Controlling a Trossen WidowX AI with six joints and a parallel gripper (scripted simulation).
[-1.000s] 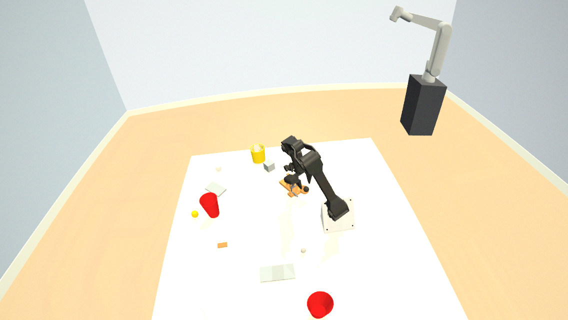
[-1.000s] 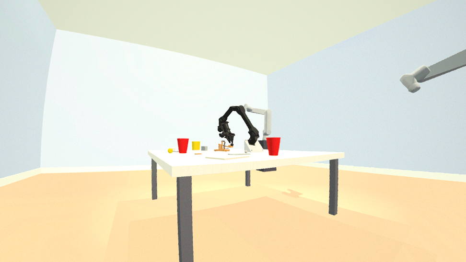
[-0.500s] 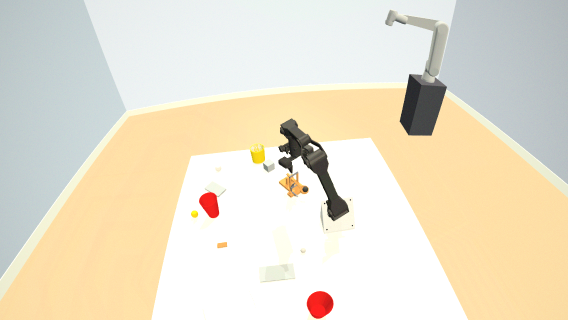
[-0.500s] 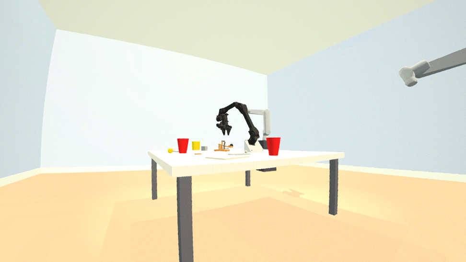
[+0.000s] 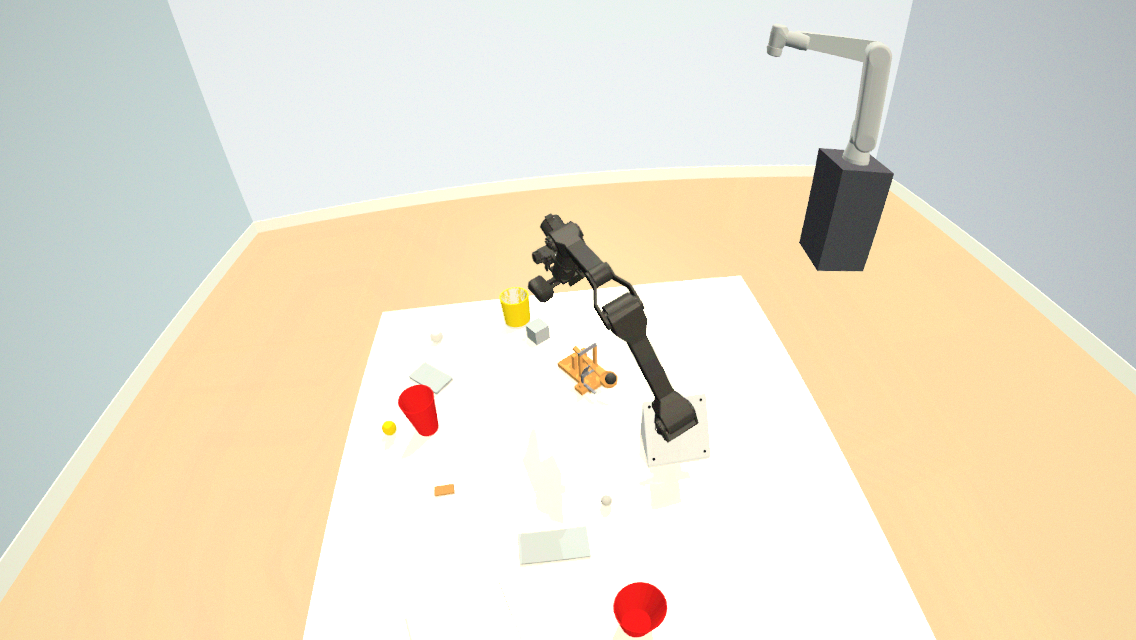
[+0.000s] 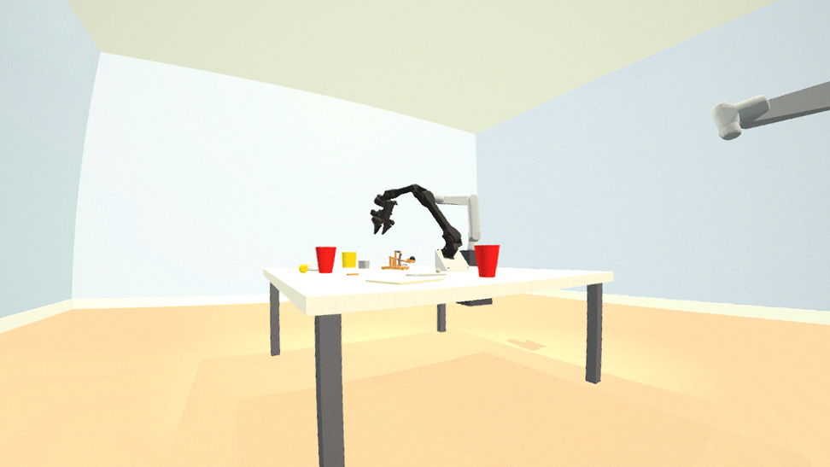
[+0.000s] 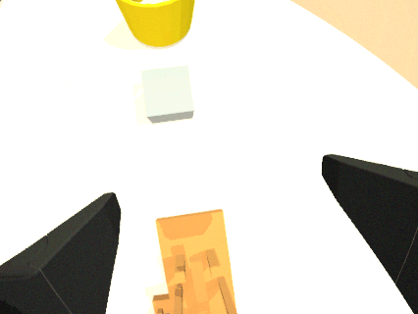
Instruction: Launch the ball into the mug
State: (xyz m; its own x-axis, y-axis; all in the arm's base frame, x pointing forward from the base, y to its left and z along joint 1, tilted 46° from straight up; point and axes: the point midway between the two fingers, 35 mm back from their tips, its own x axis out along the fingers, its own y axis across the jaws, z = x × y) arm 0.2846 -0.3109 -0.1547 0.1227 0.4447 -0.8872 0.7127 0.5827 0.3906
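Now: gripper tip 14 cm past the black ball, 18 cm to the right of it and 14 cm above it. From my gripper tip the other things lie so: catapult 9 cm behind, 14 cm to the left, 15 cm below; then yellow mug 15 cm ahead, 13 cm to the right, 18 cm below; then grey cube 7 cm ahead, 5 cm to the right, 18 cm below.
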